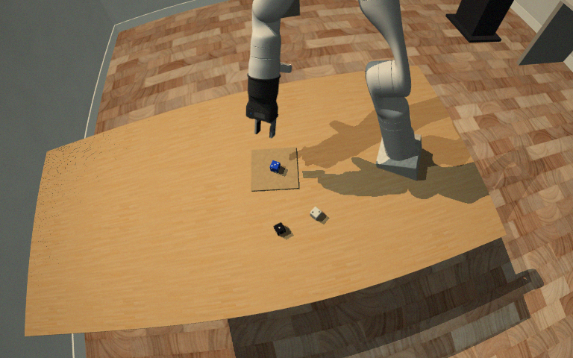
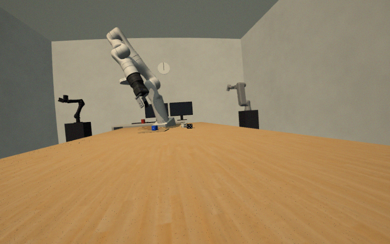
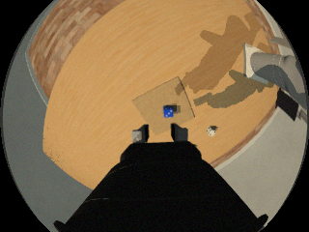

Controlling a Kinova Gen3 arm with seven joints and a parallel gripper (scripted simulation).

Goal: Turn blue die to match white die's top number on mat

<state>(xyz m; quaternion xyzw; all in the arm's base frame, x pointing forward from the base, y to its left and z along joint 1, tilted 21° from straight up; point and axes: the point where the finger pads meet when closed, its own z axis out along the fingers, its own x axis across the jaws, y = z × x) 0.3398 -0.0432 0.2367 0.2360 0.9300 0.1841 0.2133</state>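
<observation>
Right now the blue die is 1 cm behind my hand, 5 cm to the left of it and 13 cm below it. From my hand the other things lie so: tan mat 4 cm to the left, 15 cm below; black die 2 cm ahead, 24 cm to the left, 14 cm below; white die 9 cm behind, 22 cm to the left, 14 cm below.
</observation>
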